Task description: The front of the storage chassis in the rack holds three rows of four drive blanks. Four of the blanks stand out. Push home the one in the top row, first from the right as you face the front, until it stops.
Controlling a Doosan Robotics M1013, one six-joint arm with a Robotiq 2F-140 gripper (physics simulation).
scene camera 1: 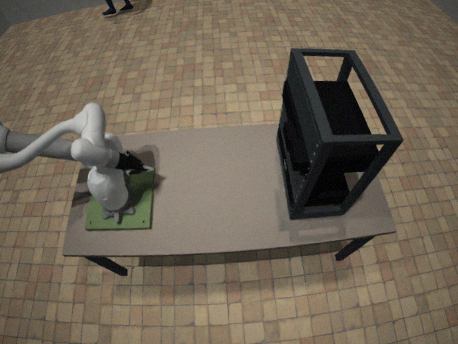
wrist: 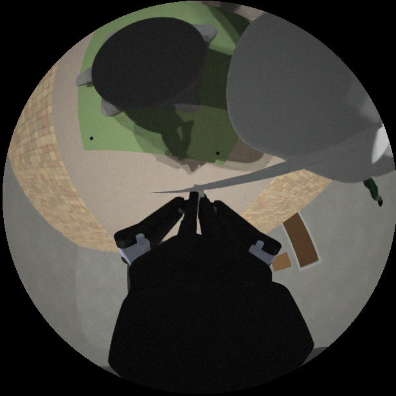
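Seen in the pictures: gripper, between the fingertips: (scene camera 1: 150, 169); arm's base, origin of its link: (scene camera 1: 118, 201).
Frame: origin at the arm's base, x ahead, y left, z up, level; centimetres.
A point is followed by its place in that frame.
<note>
The dark rack (scene camera 1: 311, 97) @[x 88.9, y -8.8, z 59.8 cm] stands at the right end of the table. The black storage chassis (scene camera 1: 342, 112) @[x 108.7, y -4.7, z 44.4 cm] sits inside it; its front faces left, toward the arm, and is seen too steeply to make out single drive blanks, so the top-row blank cannot be told apart. The rack does not show in the wrist view. My gripper (scene camera 1: 151, 169) @[x 21.5, y 9.7, z 8.7 cm] (wrist: 196, 191) is shut with nothing between its fingers. It is at the left end of the table, near the arm's base and far from the rack, pointing right in the scene view.
The arm's base stands on a green plate (scene camera 1: 142, 217) @[x 12.9, y -11.5, z -0.4 cm] (wrist: 107, 137) on the table (scene camera 1: 215, 200) @[x 51.0, y -8.7, z -3.0 cm] (wrist: 120, 175). A grey arm link (wrist: 300, 90) is close to the gripper at the upper right of the wrist view. A person's legs (scene camera 1: 111, 6) show on the floor far behind the table.
</note>
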